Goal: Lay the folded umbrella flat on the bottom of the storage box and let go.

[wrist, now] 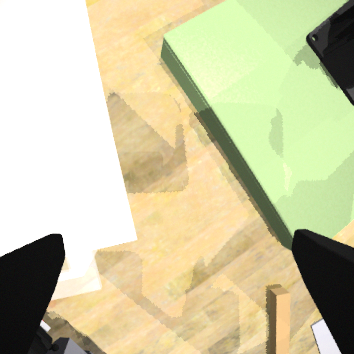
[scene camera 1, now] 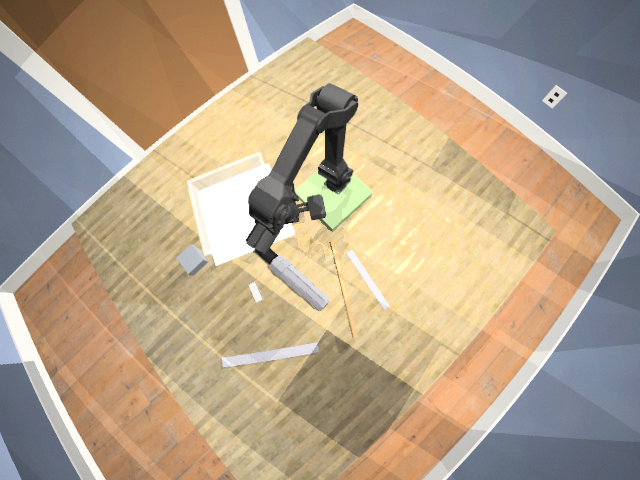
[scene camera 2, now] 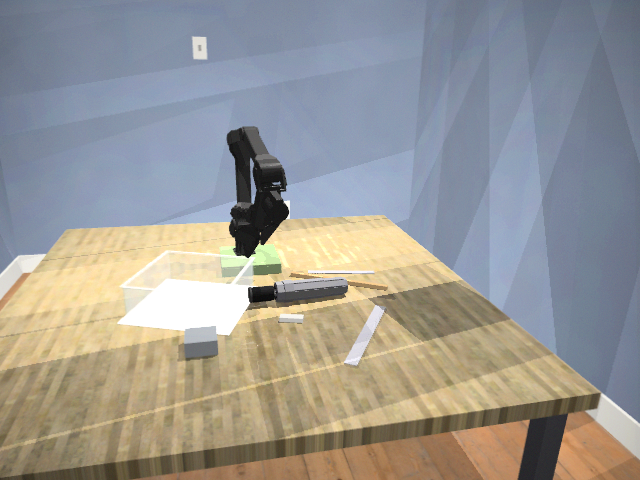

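Seen in the pictures: gripper, fingertip midpoint: [wrist: 179, 243] [scene camera 2: 254, 251]; arm's base at its link origin: [scene camera 1: 337, 182].
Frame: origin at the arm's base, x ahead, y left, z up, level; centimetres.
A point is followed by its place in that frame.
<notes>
The folded umbrella [scene camera 1: 299, 284] @(z 2.0, x 33.0, y 12.7 cm) [scene camera 2: 310, 289] @(z 0.4, x 35.1, y 11.1 cm), a grey ribbed cylinder with a black handle, lies on the table beside the storage box. Its edge shows in the wrist view [wrist: 70, 347] @(z -0.7, x 29.9, y 2.4 cm) at the bottom left. The storage box [scene camera 1: 227, 173] @(z 3.0, x 21.1, y -30.2 cm) [scene camera 2: 143, 268] @(z 6.4, x 21.8, y -31.4 cm) [wrist: 80, 287] @(z 6.4, x 22.8, y -1.7 cm) has pale see-through walls. A flat white sheet [scene camera 1: 227, 222] @(z -2.9, x 33.3, y -20.7 cm) [scene camera 2: 186, 307] [wrist: 50, 125] @(z 6.4, x 19.4, y -7.1 cm) lies across it, and the box bottom is hidden. My gripper [scene camera 1: 289, 224] @(z 6.9, x 18.6, y -0.5 cm) [wrist: 179, 243] @(z 6.9, x 18.6, y -0.5 cm) is open and empty, above the table between the box and the green block. The umbrella is not between the fingers.
A green block [scene camera 1: 346, 206] @(z 0.0, x 4.8, y 7.7 cm) [scene camera 2: 258, 266] @(z -0.5, x 12.7, y 1.8 cm) [wrist: 225, 80] @(z 0.0, x 10.0, y -4.4 cm) lies under my arm's base. A grey cube [scene camera 1: 192, 259] @(z 0.3, x 49.7, y -19.4 cm) [scene camera 2: 200, 342] @(z 0.1, x 53.5, y -20.8 cm), small white block [scene camera 1: 255, 291] @(z -2.1, x 43.6, y 3.0 cm) [scene camera 2: 291, 318] @(z -2.3, x 44.7, y 2.8 cm), wooden stick [scene camera 1: 343, 289] @(z -2.1, x 25.6, y 23.3 cm) [scene camera 2: 369, 284] @(z -2.3, x 31.5, y 30.7 cm) [wrist: 282, 320] @(z -2.1, x 17.6, y 13.2 cm) and two pale strips [scene camera 1: 368, 280] @(z -3.1, x 18.5, y 27.5 cm) [scene camera 1: 270, 354] @(z -3.1, x 54.8, y 19.0 cm) lie around the umbrella.
</notes>
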